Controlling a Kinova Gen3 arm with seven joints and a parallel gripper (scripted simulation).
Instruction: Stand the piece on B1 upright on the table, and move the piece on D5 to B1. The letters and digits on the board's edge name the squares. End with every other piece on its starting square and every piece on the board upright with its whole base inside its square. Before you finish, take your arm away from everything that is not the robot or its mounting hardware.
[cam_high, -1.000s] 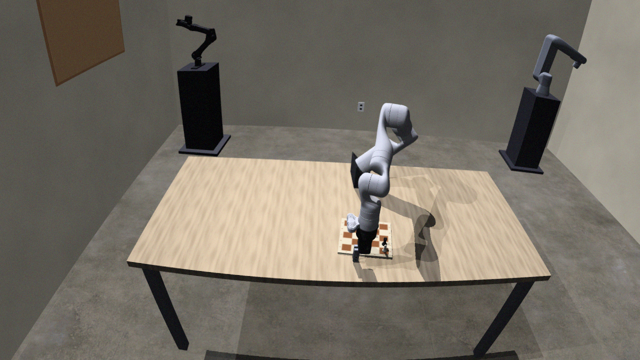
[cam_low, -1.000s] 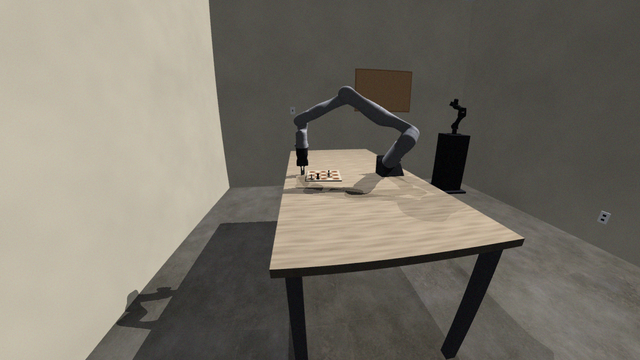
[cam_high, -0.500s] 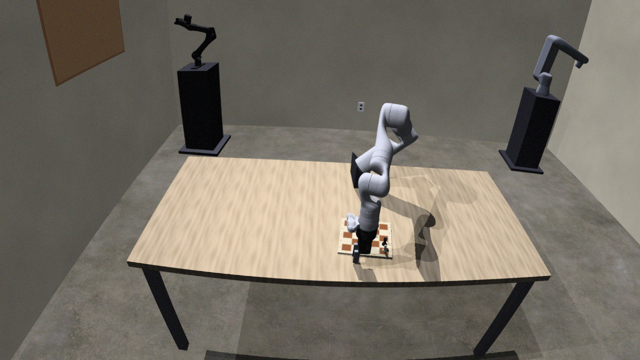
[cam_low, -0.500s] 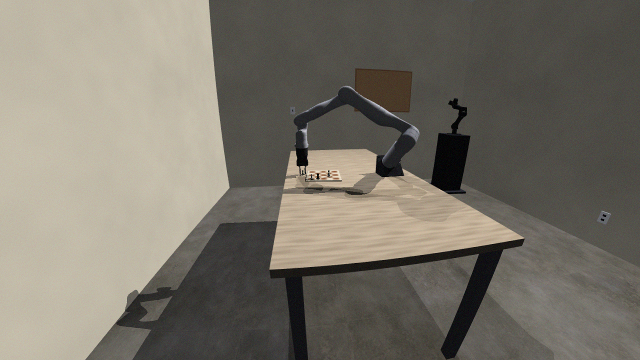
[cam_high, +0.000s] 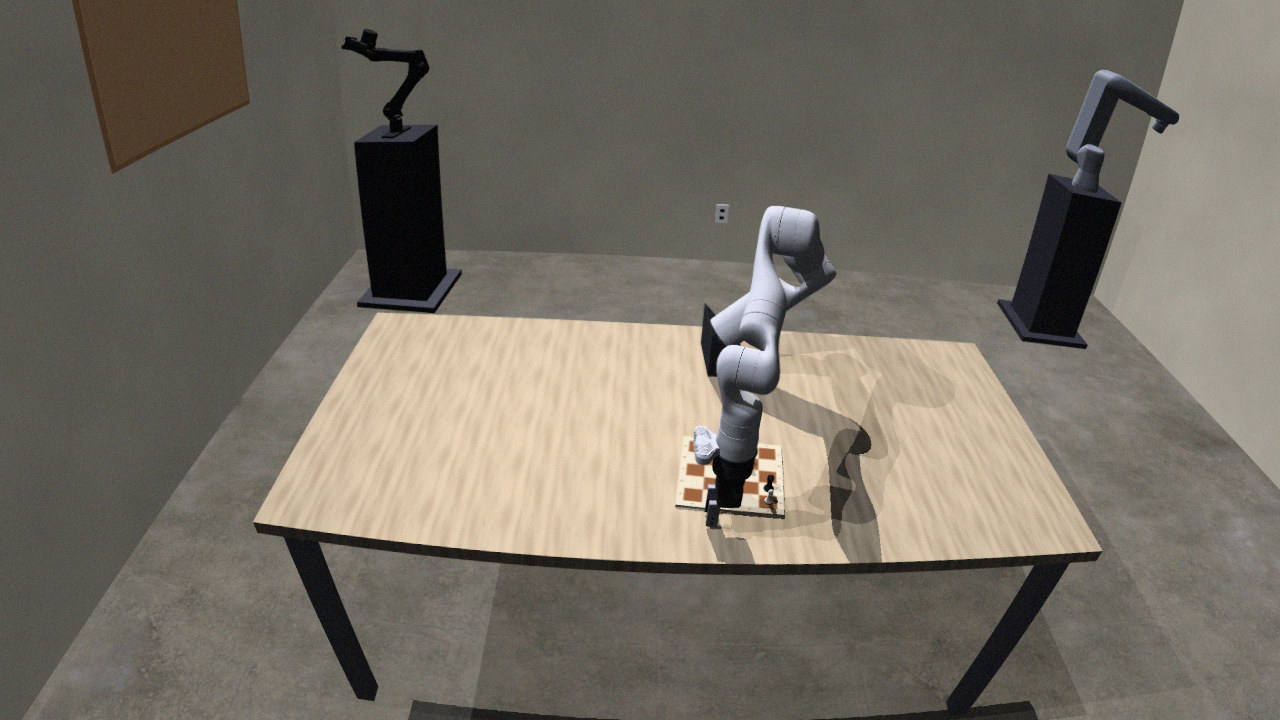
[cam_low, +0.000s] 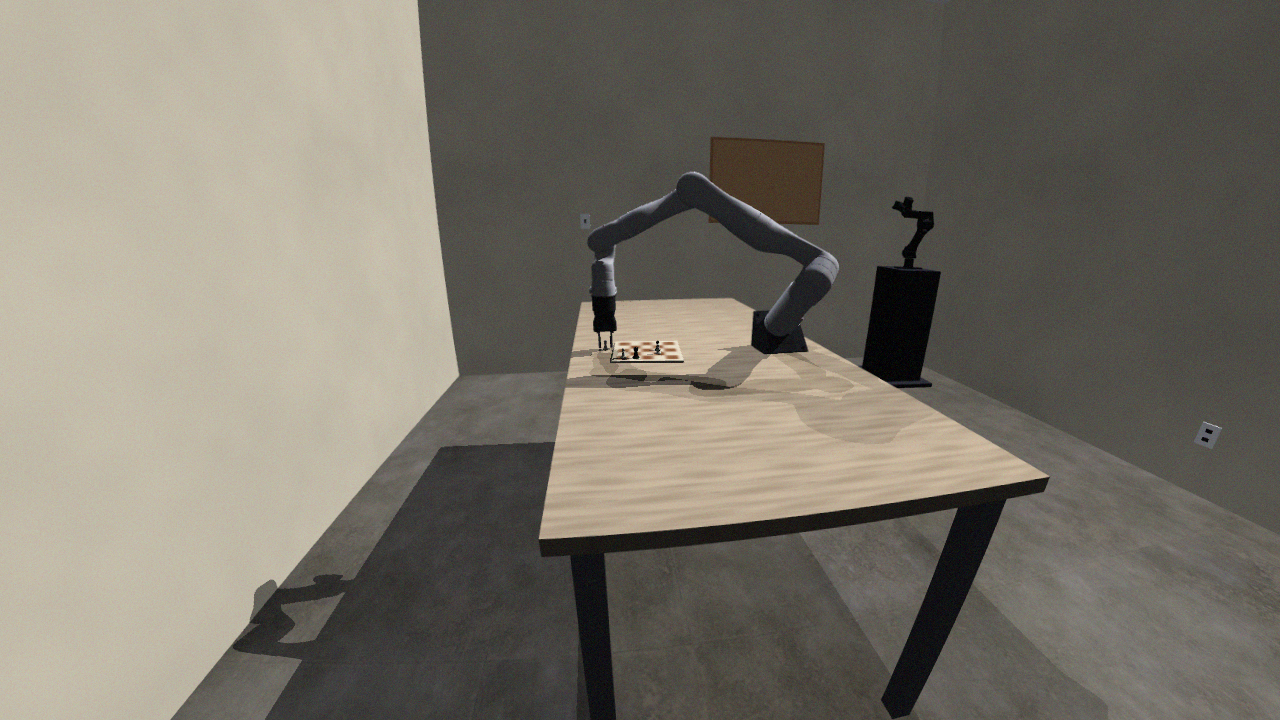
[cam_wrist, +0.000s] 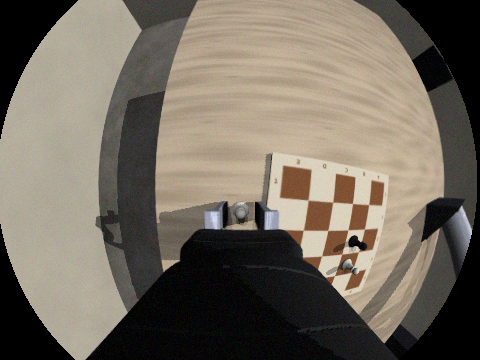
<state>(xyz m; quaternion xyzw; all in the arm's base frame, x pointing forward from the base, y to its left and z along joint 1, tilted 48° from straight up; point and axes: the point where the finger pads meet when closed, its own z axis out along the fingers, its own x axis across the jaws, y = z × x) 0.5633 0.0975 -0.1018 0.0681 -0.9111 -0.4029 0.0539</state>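
Right now my hand is 14 cm past the chessboard, 4 cm to the right of it and 2 cm above it.
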